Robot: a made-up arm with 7 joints.
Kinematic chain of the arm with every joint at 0, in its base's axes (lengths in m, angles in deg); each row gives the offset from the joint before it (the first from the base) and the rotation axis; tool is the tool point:
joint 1: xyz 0 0 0.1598 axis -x
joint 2: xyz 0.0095 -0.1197 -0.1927 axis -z
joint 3: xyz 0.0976 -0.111 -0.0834 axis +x
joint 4: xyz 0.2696 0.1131 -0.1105 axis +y
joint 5: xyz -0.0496 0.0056 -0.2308 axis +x
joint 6: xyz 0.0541 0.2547 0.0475 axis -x
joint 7: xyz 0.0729 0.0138 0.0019 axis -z
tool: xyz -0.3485 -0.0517 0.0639
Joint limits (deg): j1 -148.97..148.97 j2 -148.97..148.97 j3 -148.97..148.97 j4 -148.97..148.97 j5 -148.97..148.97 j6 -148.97..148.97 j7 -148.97..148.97
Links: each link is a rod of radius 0.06 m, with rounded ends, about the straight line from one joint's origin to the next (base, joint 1, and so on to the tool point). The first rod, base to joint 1, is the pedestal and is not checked.
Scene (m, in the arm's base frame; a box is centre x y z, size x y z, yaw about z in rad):
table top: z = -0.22
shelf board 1: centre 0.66 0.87 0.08 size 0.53 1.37 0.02 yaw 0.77
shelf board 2: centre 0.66 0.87 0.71 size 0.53 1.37 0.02 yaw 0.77
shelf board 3: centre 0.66 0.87 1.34 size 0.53 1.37 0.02 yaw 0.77
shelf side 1: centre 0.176 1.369 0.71 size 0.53 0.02 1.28 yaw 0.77
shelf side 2: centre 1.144 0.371 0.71 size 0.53 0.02 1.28 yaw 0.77
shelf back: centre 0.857 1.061 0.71 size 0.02 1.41 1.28 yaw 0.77
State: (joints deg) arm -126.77 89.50 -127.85 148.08 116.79 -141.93 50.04
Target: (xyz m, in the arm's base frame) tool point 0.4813 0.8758 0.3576
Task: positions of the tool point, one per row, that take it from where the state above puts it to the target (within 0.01 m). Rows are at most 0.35 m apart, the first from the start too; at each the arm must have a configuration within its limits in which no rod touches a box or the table.
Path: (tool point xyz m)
1: 0.1449 0.4835 0.1476
2: 0.0682 0.3562 0.2380
3: -0.0808 0.3140 0.2437
4: -0.2068 0.3984 0.1843
5: -0.2202 0.5860 0.1181
6: -0.0806 0.7936 0.1096
7: 0.1818 0.9160 0.1943
8: 0.4813 0.8758 0.3576

